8 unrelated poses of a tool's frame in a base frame.
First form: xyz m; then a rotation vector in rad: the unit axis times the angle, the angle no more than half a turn.
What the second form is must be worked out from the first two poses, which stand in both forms.
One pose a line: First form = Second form
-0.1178, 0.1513, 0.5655, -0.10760, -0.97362, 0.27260 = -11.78, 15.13, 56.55, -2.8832, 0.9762, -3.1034
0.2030, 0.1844, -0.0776, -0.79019, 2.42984, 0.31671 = 20.30, 18.44, -7.76, 0.0851, 2.5247, 0.7140
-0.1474, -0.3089, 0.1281, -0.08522, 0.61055, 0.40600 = -14.74, -30.89, 12.81, 0.0709, 0.6121, 0.3483
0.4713, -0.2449, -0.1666, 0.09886, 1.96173, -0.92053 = 47.13, -24.49, -16.66, -0.6262, 1.8565, -0.7269
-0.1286, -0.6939, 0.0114, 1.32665, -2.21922, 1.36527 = -12.86, -69.39, 1.14, -2.3395, 2.1477, -1.2619
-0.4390, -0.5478, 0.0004, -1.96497, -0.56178, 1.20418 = -43.90, -54.78, 0.04, -0.9518, 1.8498, 2.7467
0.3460, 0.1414, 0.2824, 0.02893, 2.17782, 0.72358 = 34.60, 14.14, 28.24, 0.6239, 2.0913, 0.5973
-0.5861, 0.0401, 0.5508, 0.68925, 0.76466, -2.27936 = -58.61, 4.01, 55.08, -0.4882, 0.8027, -1.9553
